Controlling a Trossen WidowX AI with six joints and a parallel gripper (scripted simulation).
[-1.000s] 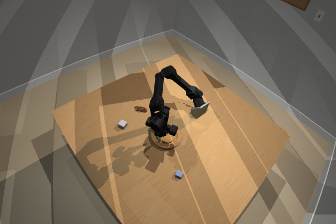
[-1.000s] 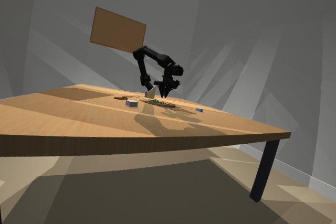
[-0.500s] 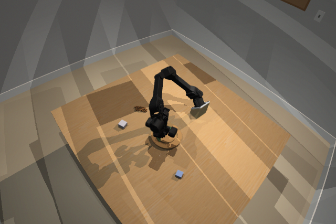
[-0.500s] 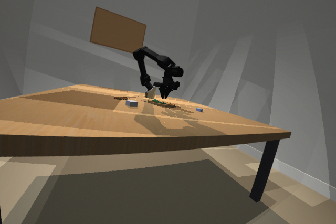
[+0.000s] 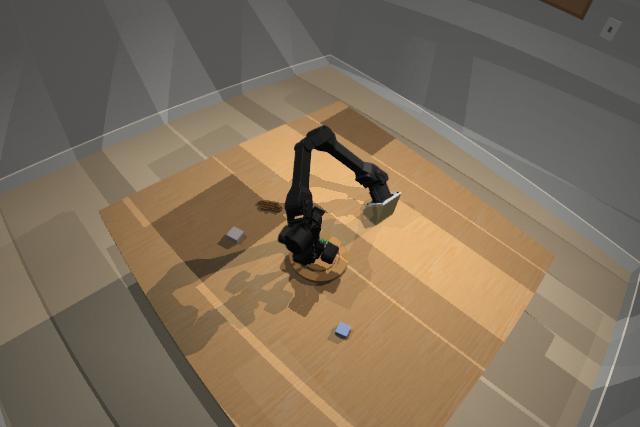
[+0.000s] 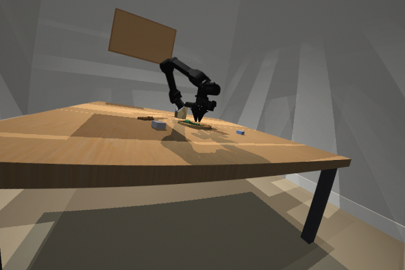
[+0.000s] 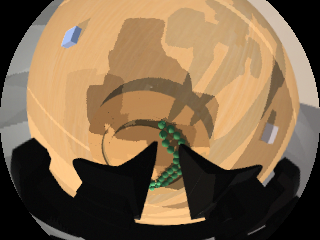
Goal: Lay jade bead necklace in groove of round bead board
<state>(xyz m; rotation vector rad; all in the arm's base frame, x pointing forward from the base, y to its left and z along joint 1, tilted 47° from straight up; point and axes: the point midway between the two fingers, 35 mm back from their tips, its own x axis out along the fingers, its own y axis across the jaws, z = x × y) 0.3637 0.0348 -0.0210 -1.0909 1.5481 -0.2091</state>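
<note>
Right now the round wooden bead board is 5 cm behind my gripper tip and 2 cm below it. Also, from my gripper tip: blue block 26 cm to the left, 4 cm ahead, 2 cm below; pale grey block 21 cm to the right, 15 cm ahead, 2 cm below.
</note>
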